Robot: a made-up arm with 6 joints. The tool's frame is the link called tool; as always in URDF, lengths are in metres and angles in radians. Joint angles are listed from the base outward. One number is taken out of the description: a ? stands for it. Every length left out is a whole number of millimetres.
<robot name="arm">
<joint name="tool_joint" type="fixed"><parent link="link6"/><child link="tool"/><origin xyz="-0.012 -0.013 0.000" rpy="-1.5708 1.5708 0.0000"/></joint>
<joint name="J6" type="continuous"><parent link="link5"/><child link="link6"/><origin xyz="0.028 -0.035 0.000" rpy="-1.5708 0.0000 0.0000"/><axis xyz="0 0 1"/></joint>
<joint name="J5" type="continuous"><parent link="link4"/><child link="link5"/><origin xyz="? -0.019 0.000" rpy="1.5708 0.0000 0.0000"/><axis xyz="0 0 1"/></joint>
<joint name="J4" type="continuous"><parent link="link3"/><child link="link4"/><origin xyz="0.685 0.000 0.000" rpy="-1.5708 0.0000 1.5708"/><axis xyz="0 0 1"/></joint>
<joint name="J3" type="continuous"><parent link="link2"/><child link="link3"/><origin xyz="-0.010 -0.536 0.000" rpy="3.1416 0.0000 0.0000"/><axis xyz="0 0 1"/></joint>
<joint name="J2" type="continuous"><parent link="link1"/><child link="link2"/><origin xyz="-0.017 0.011 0.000" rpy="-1.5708 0.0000 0.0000"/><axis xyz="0 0 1"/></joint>
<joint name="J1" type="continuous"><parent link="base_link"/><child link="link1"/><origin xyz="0.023 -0.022 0.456"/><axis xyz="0 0 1"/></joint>
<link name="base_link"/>
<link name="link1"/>
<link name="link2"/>
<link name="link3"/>
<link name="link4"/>
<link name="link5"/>
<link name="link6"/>
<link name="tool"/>
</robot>
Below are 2 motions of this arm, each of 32 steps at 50 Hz.
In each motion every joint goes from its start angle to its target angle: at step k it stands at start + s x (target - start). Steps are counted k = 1, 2, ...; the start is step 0. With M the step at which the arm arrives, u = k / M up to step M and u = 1 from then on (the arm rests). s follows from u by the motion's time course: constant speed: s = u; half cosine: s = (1 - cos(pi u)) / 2; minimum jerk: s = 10 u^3 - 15 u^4 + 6 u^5.
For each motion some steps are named. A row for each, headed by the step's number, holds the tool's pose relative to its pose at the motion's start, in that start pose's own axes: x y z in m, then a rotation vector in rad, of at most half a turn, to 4 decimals.
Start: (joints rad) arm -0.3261 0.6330 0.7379 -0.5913 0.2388 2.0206
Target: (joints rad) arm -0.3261 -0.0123 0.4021 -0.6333 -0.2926 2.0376
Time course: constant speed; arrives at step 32
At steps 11, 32:
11: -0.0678 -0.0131 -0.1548 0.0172 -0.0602 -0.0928
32: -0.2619 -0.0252 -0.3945 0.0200 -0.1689 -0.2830

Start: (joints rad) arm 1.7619 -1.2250 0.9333 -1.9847 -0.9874 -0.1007
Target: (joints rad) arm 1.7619 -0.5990 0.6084 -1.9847 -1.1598 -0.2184
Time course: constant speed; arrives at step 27
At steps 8, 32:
8: -0.0847 -0.0995 -0.2486 0.2536 0.1283 -0.0782
32: -0.4083 -0.0932 -0.7973 0.8773 0.3761 -0.2862

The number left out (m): 0.028
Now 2 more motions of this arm.
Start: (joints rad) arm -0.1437 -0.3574 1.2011 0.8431 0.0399 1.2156
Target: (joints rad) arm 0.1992 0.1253 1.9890 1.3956 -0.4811 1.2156
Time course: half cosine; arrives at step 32
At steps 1, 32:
1: 0.0002 0.0001 0.0002 -0.0005 -0.0005 0.0008
32: 0.0018 0.0277 0.0816 -0.1395 -0.2848 0.4605

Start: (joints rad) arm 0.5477 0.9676 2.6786 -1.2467 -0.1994 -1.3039
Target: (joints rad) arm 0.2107 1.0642 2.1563 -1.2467 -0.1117 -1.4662
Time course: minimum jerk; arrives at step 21
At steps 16, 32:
16: -0.1626 -0.4154 -0.0441 -0.0737 0.1700 -0.5610
32: -0.1923 -0.4541 -0.0349 -0.0838 0.1739 -0.6211

